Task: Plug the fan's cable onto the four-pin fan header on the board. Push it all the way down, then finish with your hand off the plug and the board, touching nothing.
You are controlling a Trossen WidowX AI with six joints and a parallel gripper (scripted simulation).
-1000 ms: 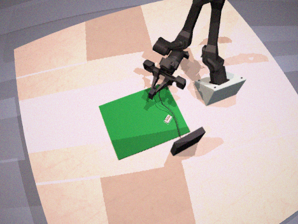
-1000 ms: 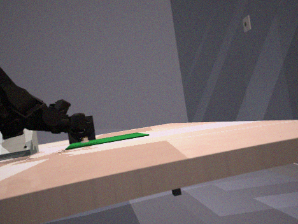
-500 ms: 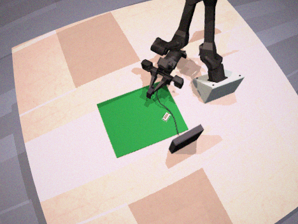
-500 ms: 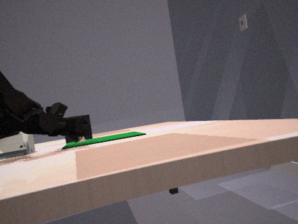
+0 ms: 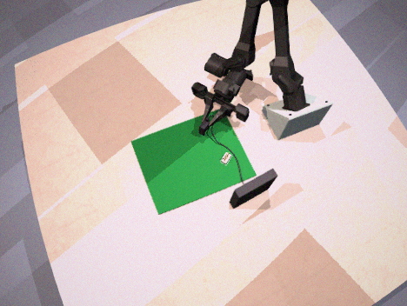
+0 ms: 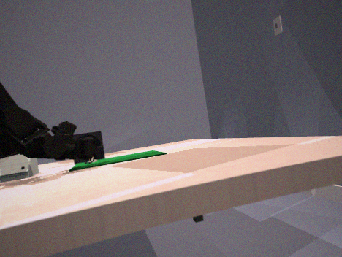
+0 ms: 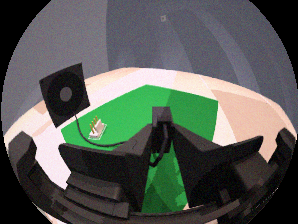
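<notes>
Right now the green board is 80 mm ahead of my gripper tip, 60 mm to the left of it and 60 mm below it. Also, from my gripper tip: black fan (230 mm to the left, 10 mm behind, 10 mm above); dark plug (10 mm below).
</notes>
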